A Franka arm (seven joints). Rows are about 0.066 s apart.
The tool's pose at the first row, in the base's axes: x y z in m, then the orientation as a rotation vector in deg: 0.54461, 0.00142, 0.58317, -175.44, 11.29, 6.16
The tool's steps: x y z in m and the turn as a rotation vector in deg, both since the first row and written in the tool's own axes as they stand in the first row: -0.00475, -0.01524, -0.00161, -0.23, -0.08, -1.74; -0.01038, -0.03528, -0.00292, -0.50, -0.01, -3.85; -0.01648, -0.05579, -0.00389, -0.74, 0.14, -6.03; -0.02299, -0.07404, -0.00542, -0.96, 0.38, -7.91; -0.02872, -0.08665, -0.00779, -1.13, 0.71, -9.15; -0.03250, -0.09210, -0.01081, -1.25, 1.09, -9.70; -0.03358, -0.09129, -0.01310, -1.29, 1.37, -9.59; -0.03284, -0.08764, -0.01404, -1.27, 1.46, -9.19; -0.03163, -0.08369, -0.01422, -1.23, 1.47, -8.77; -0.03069, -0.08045, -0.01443, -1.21, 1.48, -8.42; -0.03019, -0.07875, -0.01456, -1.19, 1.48, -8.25; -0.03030, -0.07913, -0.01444, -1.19, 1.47, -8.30
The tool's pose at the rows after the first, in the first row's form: 0.54200, 0.01697, 0.58614, -175.75, 8.62, 6.21; 0.53913, 0.03740, 0.58920, -176.09, 5.37, 6.02; 0.53583, 0.05838, 0.59198, -176.35, 2.02, 5.70; 0.53187, 0.07713, 0.59521, -176.54, -0.87, 5.25; 0.52800, 0.09015, 0.59883, -176.69, -2.77, 4.69; 0.52517, 0.09578, 0.60248, -176.82, -3.61, 4.08; 0.52414, 0.09495, 0.60478, -176.89, -3.43, 3.67; 0.52446, 0.09117, 0.60542, -176.90, -2.81, 3.55; 0.52515, 0.08710, 0.60525, -176.89, -2.16, 3.55; 0.52568, 0.08376, 0.60517, -176.89, -1.61, 3.56; 0.52596, 0.08201, 0.60515, -176.87, -1.35, 3.56; 0.52589, 0.08240, 0.60506, -176.87, -1.43, 3.58
